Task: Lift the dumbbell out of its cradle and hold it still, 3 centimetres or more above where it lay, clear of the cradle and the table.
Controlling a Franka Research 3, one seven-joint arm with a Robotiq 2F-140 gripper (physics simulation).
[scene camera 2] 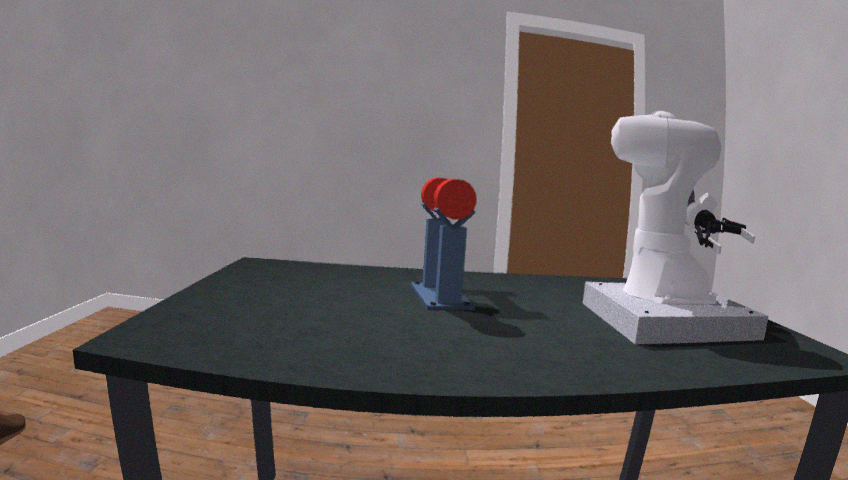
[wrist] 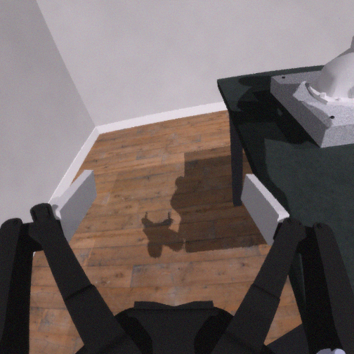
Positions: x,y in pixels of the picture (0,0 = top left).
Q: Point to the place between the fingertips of the gripper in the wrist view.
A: At 170,184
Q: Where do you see a blue cradle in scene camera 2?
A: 444,256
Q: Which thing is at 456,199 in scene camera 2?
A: A red dumbbell.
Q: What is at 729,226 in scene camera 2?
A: The gripper.
